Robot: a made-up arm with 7 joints. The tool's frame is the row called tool. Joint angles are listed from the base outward. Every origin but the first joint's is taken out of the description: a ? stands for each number. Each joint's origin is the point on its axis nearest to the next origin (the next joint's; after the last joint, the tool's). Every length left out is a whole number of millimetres.
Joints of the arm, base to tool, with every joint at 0 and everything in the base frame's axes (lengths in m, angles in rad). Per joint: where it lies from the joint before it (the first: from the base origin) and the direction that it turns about. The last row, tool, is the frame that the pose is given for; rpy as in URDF.
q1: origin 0 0 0.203 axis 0 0 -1
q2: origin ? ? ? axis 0 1 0
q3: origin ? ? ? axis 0 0 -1
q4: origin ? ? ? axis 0 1 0
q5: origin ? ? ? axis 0 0 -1
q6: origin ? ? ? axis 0 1 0
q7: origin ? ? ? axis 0 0 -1
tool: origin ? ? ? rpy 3.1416 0 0
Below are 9 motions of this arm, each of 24 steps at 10 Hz.
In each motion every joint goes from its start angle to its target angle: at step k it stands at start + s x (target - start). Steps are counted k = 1, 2, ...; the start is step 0. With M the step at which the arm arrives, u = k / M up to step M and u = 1 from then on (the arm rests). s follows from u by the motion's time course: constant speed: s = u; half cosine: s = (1 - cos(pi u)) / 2; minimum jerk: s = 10 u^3 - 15 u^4 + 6 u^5.
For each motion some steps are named. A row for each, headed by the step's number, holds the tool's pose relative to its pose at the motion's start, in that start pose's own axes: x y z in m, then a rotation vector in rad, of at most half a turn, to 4 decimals.
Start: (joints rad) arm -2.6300 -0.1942 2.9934 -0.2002 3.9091 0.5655 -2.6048
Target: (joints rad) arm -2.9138 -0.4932 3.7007 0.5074 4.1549 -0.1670 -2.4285
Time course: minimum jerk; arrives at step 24
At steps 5, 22, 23, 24:
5: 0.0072 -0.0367 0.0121 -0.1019 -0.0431 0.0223
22: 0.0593 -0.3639 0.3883 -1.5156 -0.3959 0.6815
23: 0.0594 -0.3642 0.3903 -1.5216 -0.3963 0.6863
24: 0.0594 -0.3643 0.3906 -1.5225 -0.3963 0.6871

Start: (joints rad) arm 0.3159 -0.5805 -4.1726 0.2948 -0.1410 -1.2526 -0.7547
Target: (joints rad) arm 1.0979 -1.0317 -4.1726 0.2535 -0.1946 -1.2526 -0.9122
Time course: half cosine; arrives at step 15
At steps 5, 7, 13, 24:
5: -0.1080 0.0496 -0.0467 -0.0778 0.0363 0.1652
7: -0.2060 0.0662 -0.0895 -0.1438 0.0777 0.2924
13: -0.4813 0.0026 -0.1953 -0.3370 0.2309 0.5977
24: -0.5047 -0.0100 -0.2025 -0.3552 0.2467 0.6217

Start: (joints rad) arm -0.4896 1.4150 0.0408 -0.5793 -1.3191 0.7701 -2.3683
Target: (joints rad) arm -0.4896 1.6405 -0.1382 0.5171 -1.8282 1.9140 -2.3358
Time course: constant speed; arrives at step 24
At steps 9, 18, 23, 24:
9: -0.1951 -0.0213 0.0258 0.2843 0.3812 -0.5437
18: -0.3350 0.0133 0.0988 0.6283 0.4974 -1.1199
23: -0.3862 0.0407 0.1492 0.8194 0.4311 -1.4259
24: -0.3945 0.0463 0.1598 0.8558 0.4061 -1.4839

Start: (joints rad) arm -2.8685 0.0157 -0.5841 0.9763 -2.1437 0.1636 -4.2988
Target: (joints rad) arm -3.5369 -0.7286 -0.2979 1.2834 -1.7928 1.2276 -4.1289
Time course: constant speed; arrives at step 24
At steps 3, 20, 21, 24:
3: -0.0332 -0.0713 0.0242 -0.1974 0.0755 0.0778
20: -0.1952 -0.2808 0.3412 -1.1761 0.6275 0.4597
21: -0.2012 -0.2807 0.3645 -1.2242 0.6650 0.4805
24: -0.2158 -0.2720 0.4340 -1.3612 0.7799 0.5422

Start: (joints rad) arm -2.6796 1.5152 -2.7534 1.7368 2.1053 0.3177 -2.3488
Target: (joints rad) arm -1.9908 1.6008 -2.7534 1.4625 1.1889 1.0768 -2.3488
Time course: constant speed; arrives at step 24
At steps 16, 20, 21, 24:
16: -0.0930 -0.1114 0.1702 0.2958 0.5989 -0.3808
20: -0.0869 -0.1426 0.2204 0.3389 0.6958 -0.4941
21: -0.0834 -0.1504 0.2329 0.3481 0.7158 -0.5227
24: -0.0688 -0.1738 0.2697 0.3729 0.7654 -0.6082

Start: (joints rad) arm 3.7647 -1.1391 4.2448 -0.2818 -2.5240 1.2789 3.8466
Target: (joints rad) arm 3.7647 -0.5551 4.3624 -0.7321 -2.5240 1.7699 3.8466
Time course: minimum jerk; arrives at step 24
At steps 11, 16, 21, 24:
11: 0.0660 0.1789 -0.0145 0.1678 0.2982 0.3451
16: 0.0742 0.3253 -0.0144 0.2350 0.6090 0.6222
21: 0.0645 0.3947 -0.0101 0.2386 0.7884 0.7540
24: 0.0633 0.4002 -0.0096 0.2379 0.8036 0.7644

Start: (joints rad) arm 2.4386 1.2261 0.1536 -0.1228 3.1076 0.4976 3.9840
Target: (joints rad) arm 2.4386 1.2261 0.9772 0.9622 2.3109 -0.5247 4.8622
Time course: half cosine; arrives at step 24
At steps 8, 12, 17, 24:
8: 0.0927 -0.0807 0.0602 -0.4075 -0.3308 0.2366
12: 0.1884 -0.1027 0.1575 -0.8056 -0.6541 0.4681
17: 0.2713 -0.0489 0.2916 -1.2415 -1.0523 0.6448
24: 0.2908 0.0164 0.3696 -1.4649 -1.3067 0.6517

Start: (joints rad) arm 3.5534 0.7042 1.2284 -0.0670 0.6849 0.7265 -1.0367
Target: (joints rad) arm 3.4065 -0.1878 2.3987 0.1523 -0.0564 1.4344 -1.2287
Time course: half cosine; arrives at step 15
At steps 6, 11, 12, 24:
6: -0.1321 0.2234 -0.0100 0.4705 0.0243 -0.1753
11: -0.2130 0.5779 0.0990 1.1917 0.0086 -0.5837
12: -0.2127 0.6254 0.1258 1.2962 0.0023 -0.6553
24: -0.2075 0.6868 0.1660 1.4385 -0.0077 -0.7575

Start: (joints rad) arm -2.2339 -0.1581 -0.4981 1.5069 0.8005 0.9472 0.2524
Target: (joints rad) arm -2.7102 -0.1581 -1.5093 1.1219 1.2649 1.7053 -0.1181
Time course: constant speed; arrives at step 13
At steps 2, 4, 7, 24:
2: -0.0449 -0.0197 0.0490 0.0004 0.0973 0.0515
4: -0.0765 -0.0387 0.1064 0.0044 0.1990 0.0831
7: -0.0968 -0.0621 0.2008 0.0041 0.3576 0.0928
24: -0.0436 -0.0767 0.3760 -0.0861 0.6667 0.0000

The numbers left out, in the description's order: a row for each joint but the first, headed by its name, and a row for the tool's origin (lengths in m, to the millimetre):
q2: 0 -0.014 0
q3: 0 0 0.437
q4: 0 -0.011 0
q5: 0 0 0.282
q6: 0 0 0
q7: 0 0 0.127
tool: 0 0 0

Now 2 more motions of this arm.
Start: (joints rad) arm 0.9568 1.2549 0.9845 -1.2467 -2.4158 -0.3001 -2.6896
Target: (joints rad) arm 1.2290 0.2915 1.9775 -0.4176 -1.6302 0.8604 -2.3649
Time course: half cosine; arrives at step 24
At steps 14, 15, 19, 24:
14: 0.1640 0.0023 -0.0514 -0.2721 0.8025 1.5839
15: 0.2001 0.0135 -0.0494 -0.3698 0.8749 1.7202
19: 0.3290 0.0938 -0.0312 -0.8171 1.0740 2.0941
24: 0.3889 0.1618 -0.0143 -1.1170 1.1354 2.2161

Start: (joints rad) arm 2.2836 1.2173 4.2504 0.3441 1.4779 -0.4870 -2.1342
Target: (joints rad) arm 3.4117 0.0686 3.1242 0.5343 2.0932 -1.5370 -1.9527
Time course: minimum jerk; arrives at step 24
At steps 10, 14, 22, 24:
10: 0.3053 -0.3551 -0.0271 -0.6946 -0.6115 0.2267
14: 0.6158 -0.4463 0.1179 -1.1242 -1.2657 0.3604
22: 0.8337 -0.3001 0.3152 -1.3091 -2.0447 0.2541
24: 0.8353 -0.2966 0.3178 -1.3092 -2.0557 0.2496

